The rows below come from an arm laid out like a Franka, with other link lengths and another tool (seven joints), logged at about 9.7 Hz.
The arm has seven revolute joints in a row. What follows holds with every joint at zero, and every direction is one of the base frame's. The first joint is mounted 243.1 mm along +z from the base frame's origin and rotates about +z. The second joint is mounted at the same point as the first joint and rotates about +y. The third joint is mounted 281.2 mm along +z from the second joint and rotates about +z. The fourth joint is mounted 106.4 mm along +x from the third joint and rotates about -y. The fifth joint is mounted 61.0 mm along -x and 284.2 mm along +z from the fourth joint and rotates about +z. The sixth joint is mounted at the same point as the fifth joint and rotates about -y. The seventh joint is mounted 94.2 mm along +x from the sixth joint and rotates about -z. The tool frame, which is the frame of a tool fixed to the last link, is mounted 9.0 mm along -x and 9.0 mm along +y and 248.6 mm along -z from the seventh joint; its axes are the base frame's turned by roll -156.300, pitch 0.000 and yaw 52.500 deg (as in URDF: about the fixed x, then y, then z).
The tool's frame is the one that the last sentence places.
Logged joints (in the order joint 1, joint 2, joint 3, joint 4, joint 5, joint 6, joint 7), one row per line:
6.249, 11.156, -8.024, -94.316, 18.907, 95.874, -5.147
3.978, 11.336, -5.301, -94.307, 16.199, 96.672, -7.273
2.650, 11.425, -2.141, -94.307, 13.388, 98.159, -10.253
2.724, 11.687, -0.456, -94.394, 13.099, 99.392, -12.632
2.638, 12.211, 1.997, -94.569, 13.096, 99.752, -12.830
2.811, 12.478, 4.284, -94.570, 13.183, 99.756, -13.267
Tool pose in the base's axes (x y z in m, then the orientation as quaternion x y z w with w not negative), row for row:
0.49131, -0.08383, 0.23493, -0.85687, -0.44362, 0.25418, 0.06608
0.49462, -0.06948, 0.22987, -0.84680, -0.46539, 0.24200, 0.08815
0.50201, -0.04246, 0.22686, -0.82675, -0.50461, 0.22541, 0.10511
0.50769, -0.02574, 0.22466, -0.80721, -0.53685, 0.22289, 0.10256
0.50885, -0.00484, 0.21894, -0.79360, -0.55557, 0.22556, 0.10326
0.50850, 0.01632, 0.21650, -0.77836, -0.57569, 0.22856, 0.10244
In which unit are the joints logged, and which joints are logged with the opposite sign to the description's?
The joints are logged in degrees. Opposite sign: joint 5.
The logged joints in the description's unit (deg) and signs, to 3 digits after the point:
6.249, 11.156, -8.024, -94.316, -18.907, 95.874, -5.147
3.978, 11.336, -5.301, -94.307, -16.199, 96.672, -7.273
2.650, 11.425, -2.141, -94.307, -13.388, 98.159, -10.253
2.724, 11.687, -0.456, -94.394, -13.099, 99.392, -12.632
2.638, 12.211, 1.997, -94.569, -13.096, 99.752, -12.830
2.811, 12.478, 4.284, -94.570, -13.183, 99.756, -13.267

